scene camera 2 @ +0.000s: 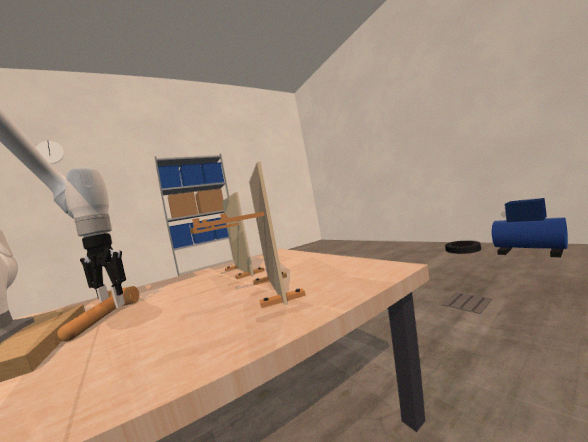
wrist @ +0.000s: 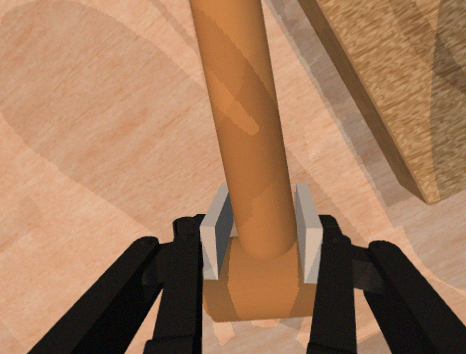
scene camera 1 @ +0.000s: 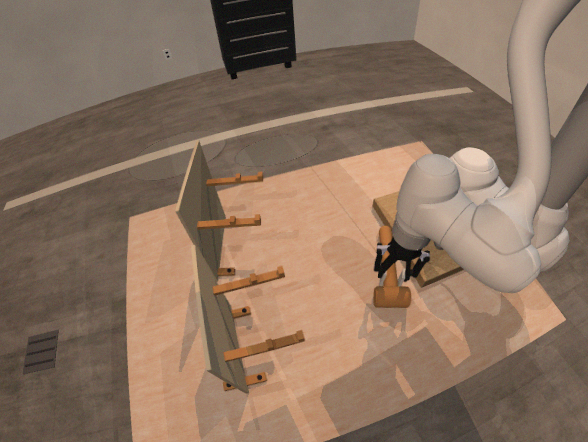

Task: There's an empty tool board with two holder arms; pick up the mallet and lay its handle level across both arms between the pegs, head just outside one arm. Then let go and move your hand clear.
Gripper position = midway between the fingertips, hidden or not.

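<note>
Wooden mallet [scene camera 1: 390, 295], also [scene camera 2: 72, 329] and [wrist: 261, 278]. My gripper [scene camera 2: 113, 307], also [wrist: 263, 202] and [scene camera 1: 389, 283]. My gripper grips the wooden mallet. Tool board [scene camera 2: 258, 191].
</note>
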